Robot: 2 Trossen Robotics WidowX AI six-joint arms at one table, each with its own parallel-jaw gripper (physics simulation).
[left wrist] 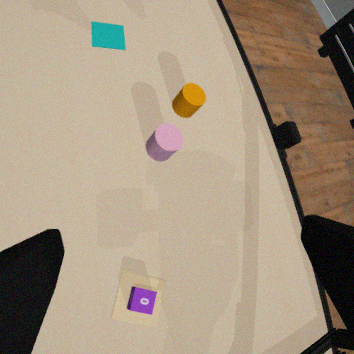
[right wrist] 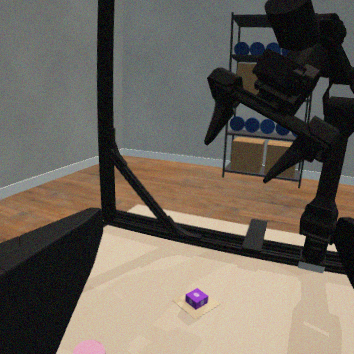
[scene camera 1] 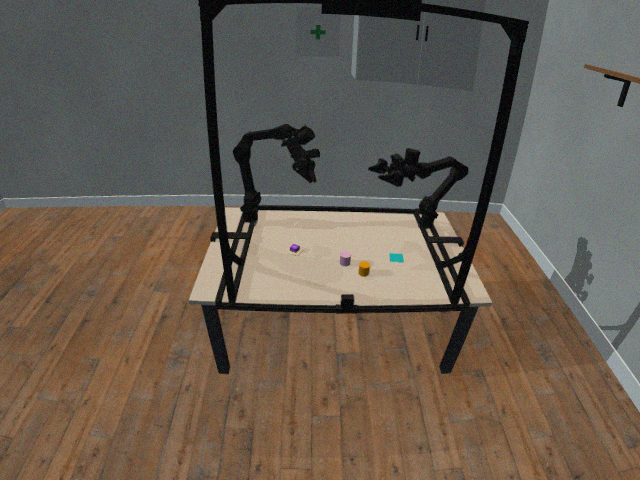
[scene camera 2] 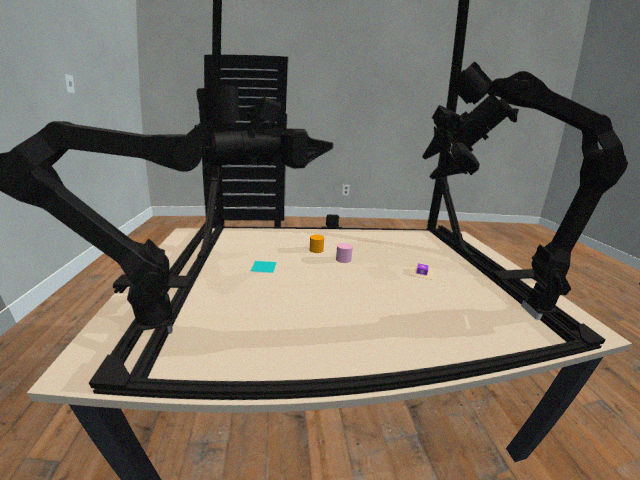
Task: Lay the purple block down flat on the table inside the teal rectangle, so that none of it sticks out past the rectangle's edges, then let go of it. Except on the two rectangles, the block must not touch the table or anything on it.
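Pixels of known places: left gripper, between the fingertips: [left wrist: 183, 235] [right wrist: 233, 161] [scene camera 1: 313, 182] [scene camera 2: 426, 167]; right gripper, between the fingertips: [right wrist: 222, 225] [scene camera 1: 373, 172] [scene camera 2: 321, 144]; left arm's base, origin of its link: [right wrist: 312, 257] [scene camera 1: 250, 219] [scene camera 2: 540, 305]; right arm's base, origin of its link: [scene camera 1: 426, 225] [scene camera 2: 154, 318].
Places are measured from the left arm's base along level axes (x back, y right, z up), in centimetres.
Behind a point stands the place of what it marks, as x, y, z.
Observation:
The purple block [scene camera 1: 294, 248] {-25.7, 22.5, 0.0} [scene camera 2: 422, 269] {-26.2, 19.6, -0.2} [left wrist: 144, 301] {-25.4, 21.1, 0.0} [right wrist: 196, 298] {-26.6, 20.5, 0.0} lies on a pale rectangle [scene camera 2: 428, 277] {-24.7, 17.8, -1.8} [left wrist: 120, 306] {-25.1, 18.1, -1.8} [right wrist: 212, 304] {-24.8, 17.7, -1.8}. The teal rectangle [scene camera 1: 396, 257] {-71.4, 21.3, -1.8} [scene camera 2: 263, 266] {-71.5, 21.3, -1.8} [left wrist: 108, 36] {-70.9, 21.4, -1.8} lies bare on the table, at the right in scene camera 1; it does not show in the right wrist view. My left gripper [scene camera 1: 312, 180] {-32.7, 14.6, 28.9} [scene camera 2: 429, 166] {-32.7, 14.6, 28.9} [left wrist: 183, 235] {-32.7, 14.6, 28.9} [right wrist: 233, 161] {-32.7, 14.6, 28.9} is open and empty, tilted downward high above the table near the block's side. My right gripper [scene camera 1: 375, 173] {-57.8, 8.1, 32.5} [scene camera 2: 331, 146] {-57.8, 8.1, 32.5} [right wrist: 222, 225] {-57.8, 8.1, 32.5} is open and empty, roughly level, high above the table on the teal rectangle's side.
A pink cylinder [scene camera 1: 345, 259] {-48.3, 30.2, 1.7} [scene camera 2: 344, 253] {-48.5, 25.6, 1.2} [left wrist: 165, 142] {-47.3, 27.1, 2.7} [right wrist: 90, 347] {-47.6, 28.1, 2.7} and an orange cylinder [scene camera 1: 364, 269] {-56.3, 36.3, 1.7} [scene camera 2: 316, 243] {-56.6, 31.8, 1.4} [left wrist: 189, 100] {-54.9, 32.9, 2.6} stand upright between the two rectangles. A black frame [scene camera 1: 347, 308] [scene camera 2: 310, 387] {-58.4, -20.2, 0.1} borders the table, with posts rising from it.

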